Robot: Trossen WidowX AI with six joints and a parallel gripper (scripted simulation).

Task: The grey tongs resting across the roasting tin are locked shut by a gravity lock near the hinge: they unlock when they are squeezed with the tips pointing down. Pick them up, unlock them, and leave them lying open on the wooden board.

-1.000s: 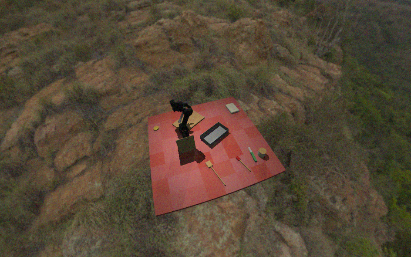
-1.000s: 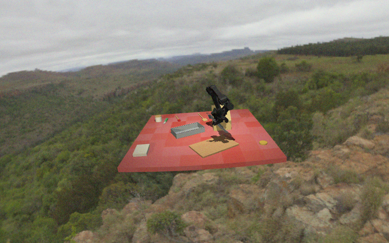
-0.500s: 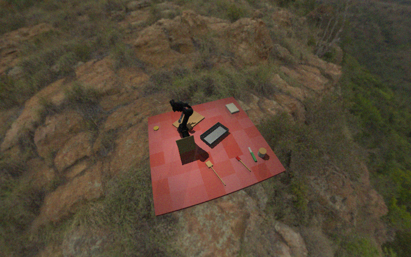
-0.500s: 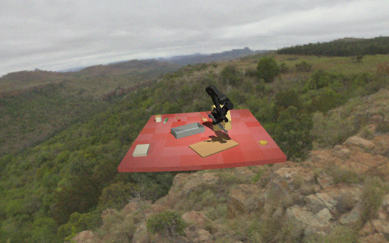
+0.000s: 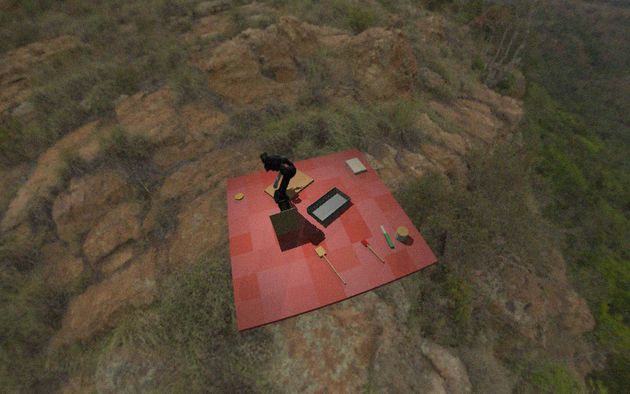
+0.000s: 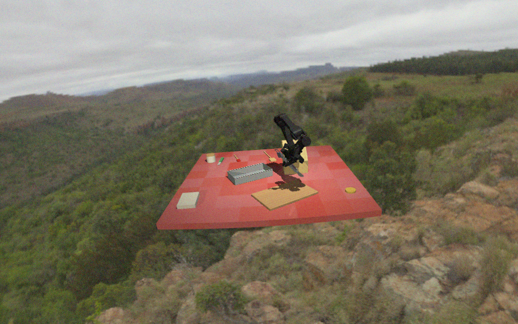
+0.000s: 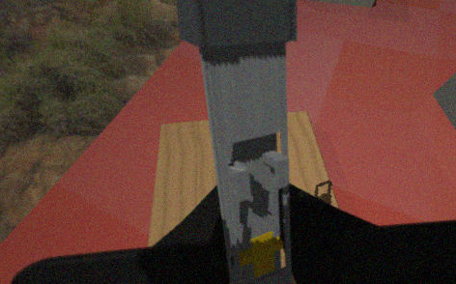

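The yellow lock piece lies 3 cm behind my gripper tip, 2 cm to the right of it and 2 cm above it. Also, from my gripper tip: roasting tin 26 cm ahead, 31 cm to the right, 17 cm below; wooden board 19 cm below; tan block 62 cm ahead, 8 cm to the left, 18 cm below.
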